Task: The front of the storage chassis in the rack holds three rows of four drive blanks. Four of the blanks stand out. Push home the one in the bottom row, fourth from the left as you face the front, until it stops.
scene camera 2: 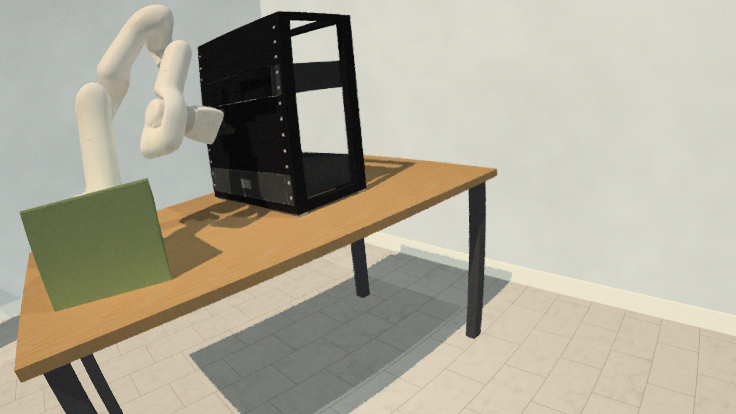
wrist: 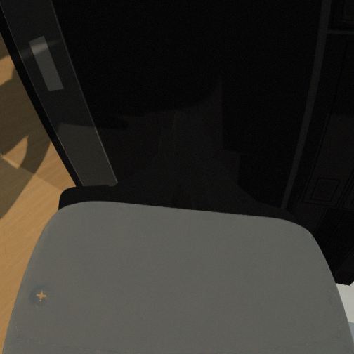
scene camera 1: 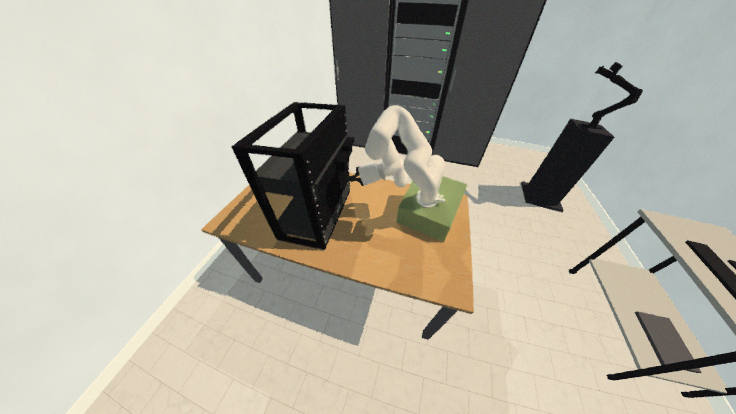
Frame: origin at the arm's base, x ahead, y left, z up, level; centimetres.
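Seen in the pictures: gripper, fingertip midpoint: (scene camera 2: 232, 130) (scene camera 1: 348, 179); arm's base, origin of the base link: (scene camera 2: 107, 203) (scene camera 1: 427, 197).
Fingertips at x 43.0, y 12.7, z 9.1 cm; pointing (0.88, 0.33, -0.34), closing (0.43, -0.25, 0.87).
Pixels of each thing's top centre, then the offset from my fingertips to it. "spot": a spot on its surface instead. Level surfaces: height alone.
- black rack, middle of its top: (scene camera 2: 265, 29) (scene camera 1: 298, 122) dx +18.6, dy +8.5, dz +32.4 cm
- storage chassis, surface spot: (scene camera 2: 249, 88) spot: dx +5.1, dy -4.9, dz +11.7 cm
- grey panel, middle of its top: (scene camera 2: 245, 170) (scene camera 1: 337, 203) dx +5.3, dy +6.3, dz -14.1 cm
- wooden table, its level: dz -26.2 cm
The black rack (scene camera 1: 259, 149) (scene camera 2: 355, 102) stands on the table with its front towards the arm. The storage chassis (scene camera 2: 249, 88) sits in its upper half. Part of the chassis front, with dark drive blanks (wrist: 341, 142), shows at the right edge of the wrist view. Dark shading hides how far each blank stands out, and I cannot pick out the fourth blank of the bottom row. My gripper (scene camera 1: 351, 178) (wrist: 183, 130) is shut and empty. Its dark fingers point at the rack front, lower than the chassis. They are hard to see against the black, and contact cannot be told.
A grey panel (scene camera 2: 270, 185) (wrist: 82, 125) closes the rack's bottom front. The arm stands on a green block (scene camera 1: 422, 221) (scene camera 2: 97, 247) on the wooden table (scene camera 1: 411, 272) (scene camera 2: 257, 257). A tall cabinet (scene camera 1: 360, 66), a dark pedestal (scene camera 1: 568, 164) and a light shelf unit (scene camera 1: 612, 308) stand beyond the table.
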